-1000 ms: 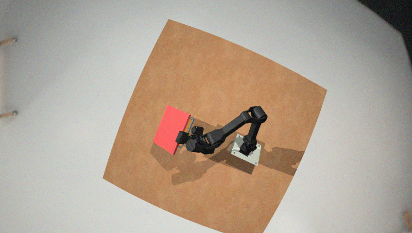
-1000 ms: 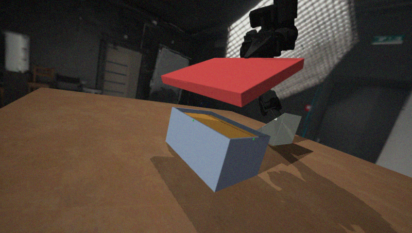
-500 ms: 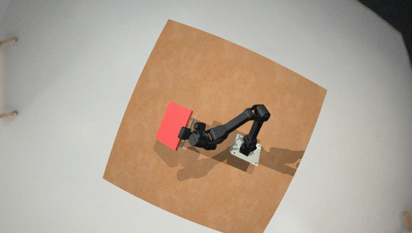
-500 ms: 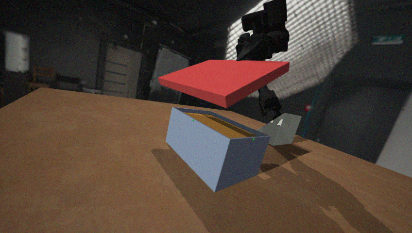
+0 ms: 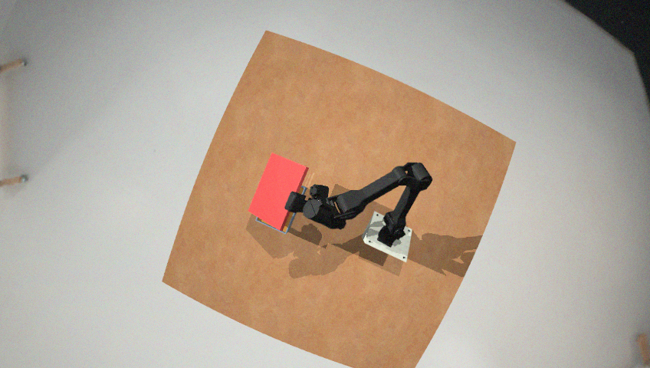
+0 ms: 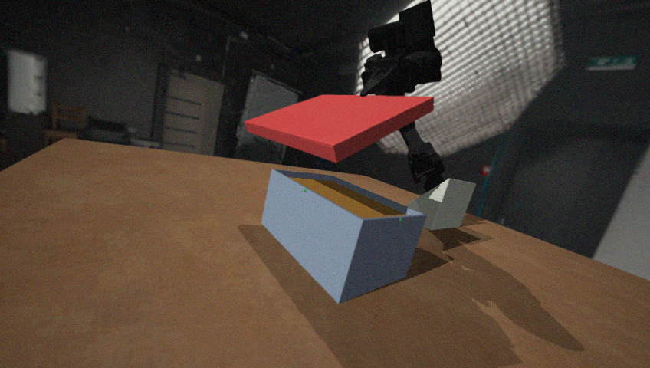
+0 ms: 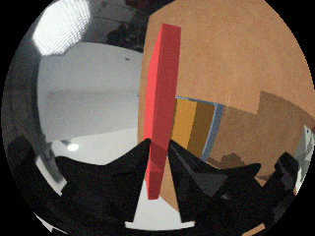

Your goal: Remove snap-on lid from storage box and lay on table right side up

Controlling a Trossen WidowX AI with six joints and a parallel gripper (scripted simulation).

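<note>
The red lid lies 70 mm ahead of my gripper tip, 10 mm to the left of it and 40 mm below it. Round my gripper tip: blue storage box: 40 mm ahead, 60 mm to the left, 190 mm below.
</note>
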